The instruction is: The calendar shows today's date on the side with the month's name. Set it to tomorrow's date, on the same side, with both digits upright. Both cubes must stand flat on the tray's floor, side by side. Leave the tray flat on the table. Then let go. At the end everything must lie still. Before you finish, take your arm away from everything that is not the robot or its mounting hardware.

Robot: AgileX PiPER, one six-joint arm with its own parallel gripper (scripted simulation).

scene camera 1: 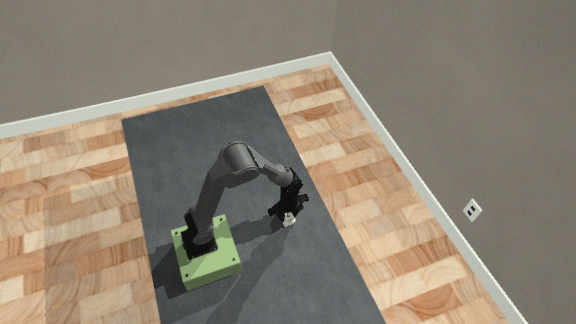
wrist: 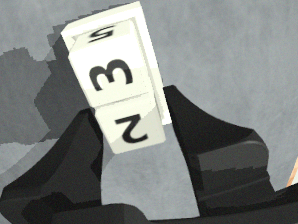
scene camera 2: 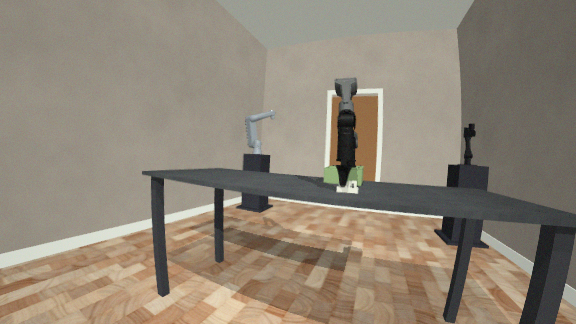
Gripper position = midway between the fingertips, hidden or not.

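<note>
Visible here: a cube [wrist: 108, 61], a cube [wrist: 132, 123] and the gripper [wrist: 130, 112].
</note>
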